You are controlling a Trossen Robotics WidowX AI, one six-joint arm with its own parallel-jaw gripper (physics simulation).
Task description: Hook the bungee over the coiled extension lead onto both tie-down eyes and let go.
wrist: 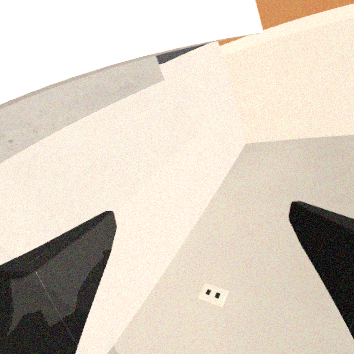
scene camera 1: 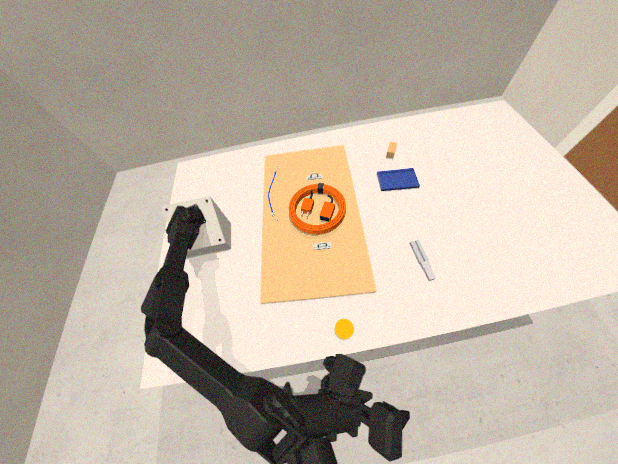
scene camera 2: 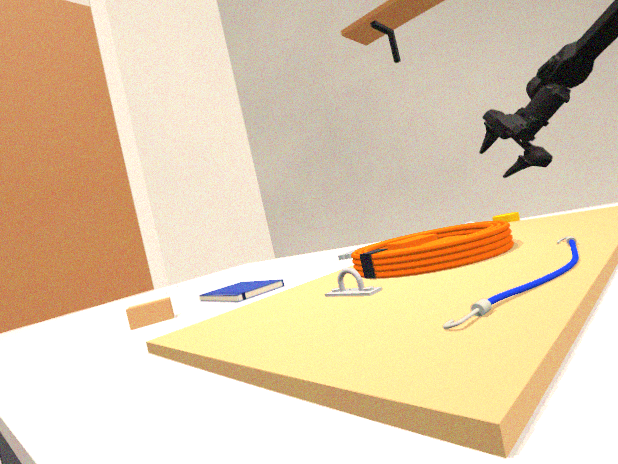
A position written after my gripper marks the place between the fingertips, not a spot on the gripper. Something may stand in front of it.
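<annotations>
My gripper [scene camera 1: 389, 404] is open and my gripper holds nothing. There is a small tan block [scene camera 2: 156, 311], and the block rests on the table.
</annotations>
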